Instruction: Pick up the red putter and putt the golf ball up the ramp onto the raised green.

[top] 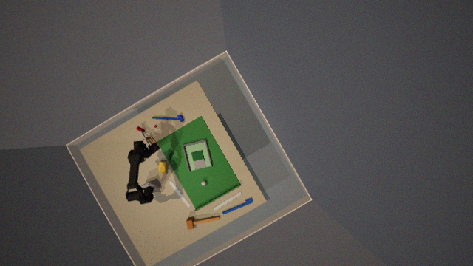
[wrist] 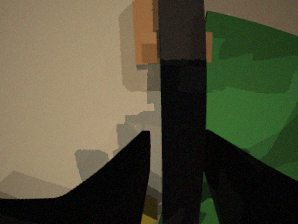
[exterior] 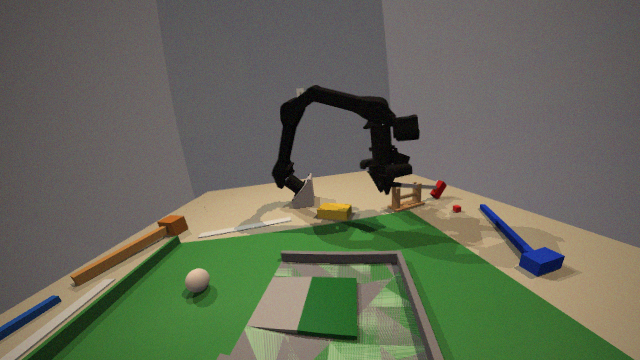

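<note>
The wooden rack is 3 cm behind my gripper tip, 9 cm to the left of it and 3 cm below it. The rest, counted from my gripper tip: yellow block 2 cm behind, 16 cm to the right, 5 cm below; red putter 5 cm behind, 12 cm to the left; small red cube 5 cm ahead, 22 cm to the left, 6 cm below.
</note>
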